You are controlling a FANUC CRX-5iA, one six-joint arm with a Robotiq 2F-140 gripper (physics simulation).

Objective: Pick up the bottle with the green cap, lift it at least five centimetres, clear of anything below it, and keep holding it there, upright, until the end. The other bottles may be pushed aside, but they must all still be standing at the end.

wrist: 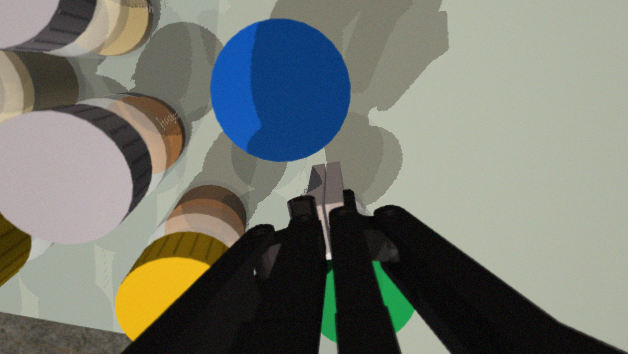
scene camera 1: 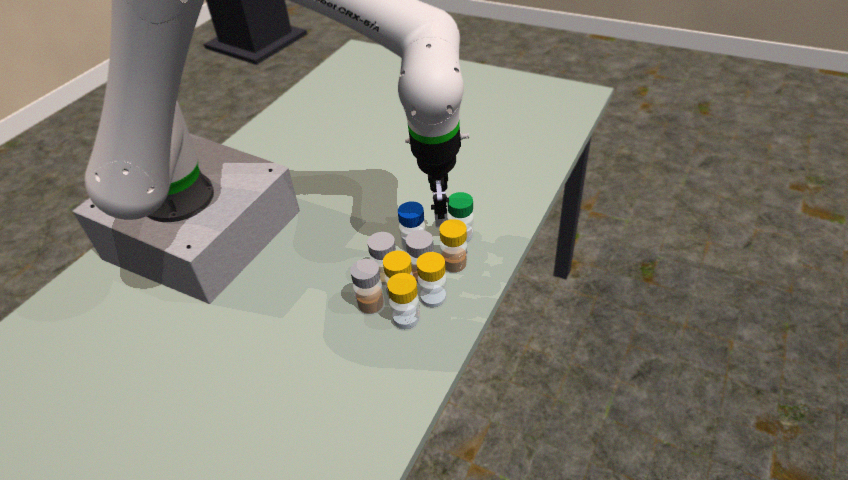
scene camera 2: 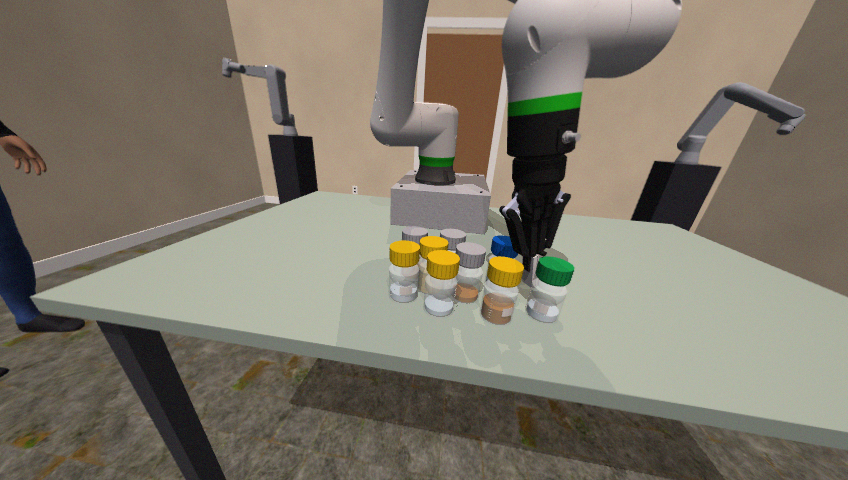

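Pixels of known places: gripper, fingertip midpoint: [wrist: 329, 183] [scene camera 1: 441, 223] [scene camera 2: 530, 283]; arm's base, origin of the base link: [scene camera 1: 177, 197] [scene camera 2: 435, 180].
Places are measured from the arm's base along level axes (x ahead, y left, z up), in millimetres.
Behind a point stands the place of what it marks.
The green-capped bottle [scene camera 1: 460, 204] {y 311, x 510, z -31 mm} [scene camera 2: 554, 271] {y 316, x 529, z -34 mm} [wrist: 397, 300] {y 338, x 496, z -31 mm} stands upright on the table. My gripper [scene camera 1: 440, 220] {y 299, x 469, z -95 mm} [scene camera 2: 531, 274] {y 299, x 469, z -95 mm} [wrist: 329, 183] {y 299, x 469, z -95 mm} is shut with its fingertips together and no bottle between them. The fingertips are low, beside the green-capped bottle on the robot-base side, between it and the blue-capped bottle [scene camera 1: 411, 214] {y 234, x 439, z -31 mm} [scene camera 2: 502, 245] {y 237, x 454, z -33 mm} [wrist: 280, 90] {y 244, x 428, z -31 mm}. In the wrist view the fingers hide much of the green cap. Whether they touch the bottle cannot be told. A yellow-capped bottle [scene camera 1: 453, 232] {y 231, x 543, z -31 mm} [scene camera 2: 505, 271] {y 239, x 562, z -31 mm} [wrist: 165, 295] {y 234, x 530, z -31 mm} with brown contents stands close beside the green-capped one.
Grey-capped bottles [scene camera 1: 365, 272] [scene camera 2: 470, 255] {y 182, x 522, z -33 mm} [wrist: 60, 175] {y 181, x 492, z -31 mm} and more yellow-capped bottles [scene camera 1: 402, 287] {y 59, x 540, z -31 mm} [scene camera 2: 404, 253] {y 75, x 559, z -32 mm} stand upright in a cluster on one side of the gripper. The robot's base block [scene camera 1: 243, 237] {y 25, x 147, z -66 mm} [scene camera 2: 440, 208] {y 55, x 144, z -63 mm} stands behind them. The table edge [scene camera 1: 476, 344] {y 98, x 674, z -154 mm} runs past the cluster.
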